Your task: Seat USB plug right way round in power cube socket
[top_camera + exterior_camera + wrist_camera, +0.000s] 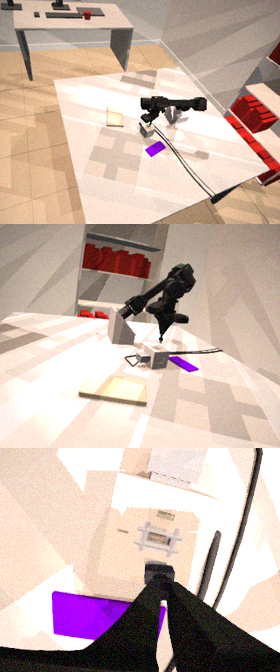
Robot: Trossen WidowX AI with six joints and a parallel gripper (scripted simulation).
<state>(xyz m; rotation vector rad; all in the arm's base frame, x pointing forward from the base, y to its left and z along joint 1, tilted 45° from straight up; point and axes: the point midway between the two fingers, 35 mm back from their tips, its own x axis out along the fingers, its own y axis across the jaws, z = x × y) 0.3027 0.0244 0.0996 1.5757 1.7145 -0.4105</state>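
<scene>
Right now my gripper tip is 2 cm above the USB plug. Round my gripper tip: purple card (14 cm to the left, 13 cm below); tan board (17 cm ahead, 22 cm to the right, 13 cm below); USB socket (1 cm to the right, 7 cm below).
</scene>
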